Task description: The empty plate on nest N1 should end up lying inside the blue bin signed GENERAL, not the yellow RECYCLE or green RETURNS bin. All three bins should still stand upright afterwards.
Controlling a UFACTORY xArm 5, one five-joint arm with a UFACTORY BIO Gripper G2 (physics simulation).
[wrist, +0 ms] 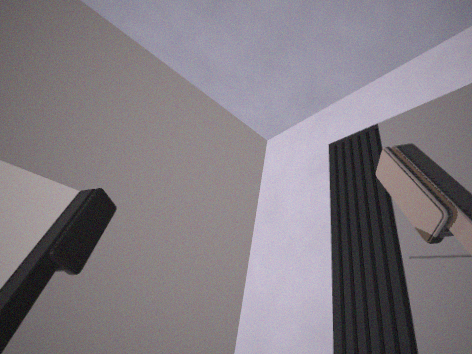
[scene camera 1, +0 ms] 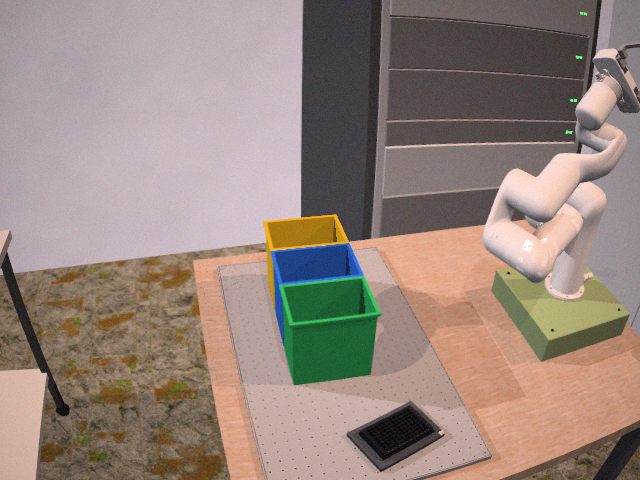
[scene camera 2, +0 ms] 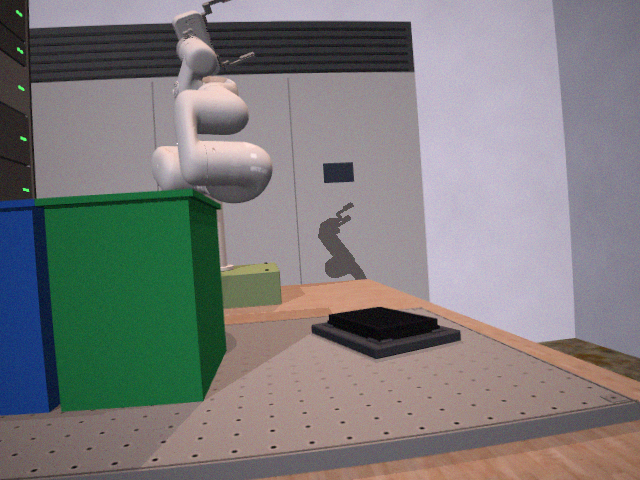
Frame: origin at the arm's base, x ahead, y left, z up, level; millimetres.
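Seen in the pictures: hand, its tool point: (wrist: 232,210) (scene camera 2: 238,28); arm's base, origin of its link: (scene camera 1: 564,287).
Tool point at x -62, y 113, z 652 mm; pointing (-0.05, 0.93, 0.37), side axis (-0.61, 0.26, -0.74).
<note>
Offsets run from my tool point to a thing's middle. Level surfaces: height alone.
The black plate {dx +667, dy +143, dz -694 mm} (scene camera 1: 397,430) (scene camera 2: 382,321) lies flat on the dark grey nest {dx +667, dy +143, dz -705 mm} (scene camera 1: 381,463) (scene camera 2: 376,351) near the front of the perforated board. The blue bin {dx +725, dy -248, dz -623 mm} (scene camera 1: 316,262) (scene camera 2: 20,310) stands upright between the yellow bin {dx +714, dy -377, dz -623 mm} (scene camera 1: 301,232) and the green bin {dx +735, dy -118, dz -623 mm} (scene camera 1: 330,348) (scene camera 2: 124,304), which also stand upright. The three are close together in a row. The signs on the bins do not show. My gripper (wrist: 250,212) is open and empty, raised high above the arm's base and pointing up, away from the table, far from the plate and the bins.
The green bin is the one nearest the nest. The perforated board {dz -713 mm} (scene camera 1: 320,434) (scene camera 2: 330,397) lies on the wooden table {dz -726 mm} (scene camera 1: 449,268) (scene camera 2: 356,291). The arm stands on a green base block (scene camera 1: 584,338) (scene camera 2: 252,288) at the table's right in scene camera 1. A rack cabinet (scene camera 1: 485,95) stands behind.
</note>
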